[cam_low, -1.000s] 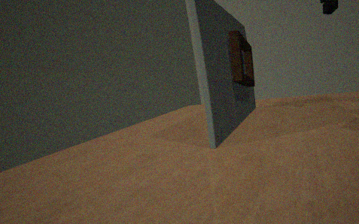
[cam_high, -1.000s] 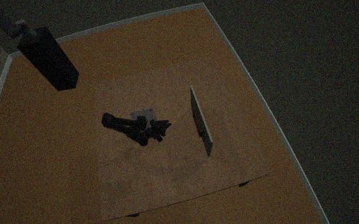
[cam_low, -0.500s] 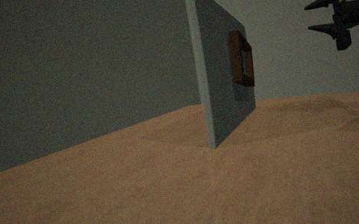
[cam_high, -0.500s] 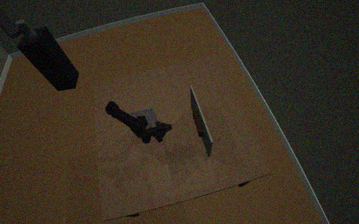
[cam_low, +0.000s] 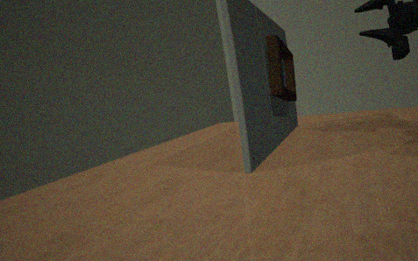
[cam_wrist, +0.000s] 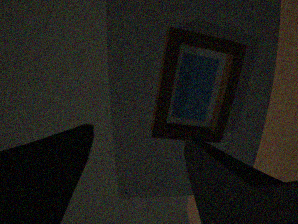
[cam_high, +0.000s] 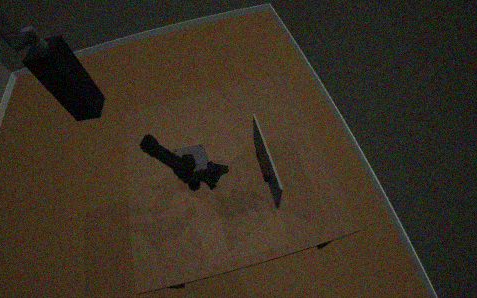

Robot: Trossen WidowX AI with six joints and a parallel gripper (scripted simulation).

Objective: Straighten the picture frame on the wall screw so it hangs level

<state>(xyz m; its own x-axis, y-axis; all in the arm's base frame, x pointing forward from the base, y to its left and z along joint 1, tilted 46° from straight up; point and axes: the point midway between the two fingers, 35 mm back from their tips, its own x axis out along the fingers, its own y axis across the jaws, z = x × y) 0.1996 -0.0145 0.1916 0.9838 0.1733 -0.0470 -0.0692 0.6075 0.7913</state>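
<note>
Now: gripper tip 20 cm short of the brown wooden picture frame, 5 cm to the right of it and 9 cm above it. Also, from my gripper tip: grey wall panel (20 cm ahead, 6 cm to the left, 10 cm below).
</note>
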